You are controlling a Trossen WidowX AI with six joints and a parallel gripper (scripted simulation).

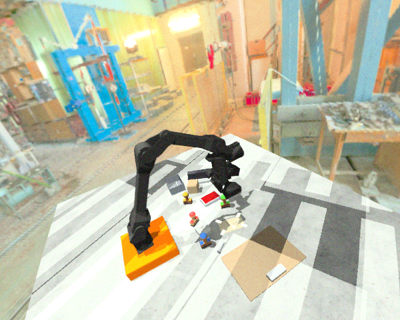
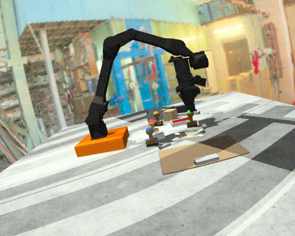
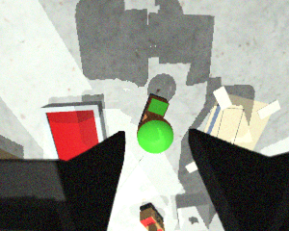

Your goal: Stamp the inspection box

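Right now my gripper tip is 4 cm above the green-knobbed stamp. From my gripper tip the other things lie so: card 9 cm to the right, 7 cm below, 5 cm behind; ink pad 9 cm to the left, 6 cm below, 3 cm behind; red-knobbed stamp 16 cm behind, 4 cm below, 2 cm to the left.
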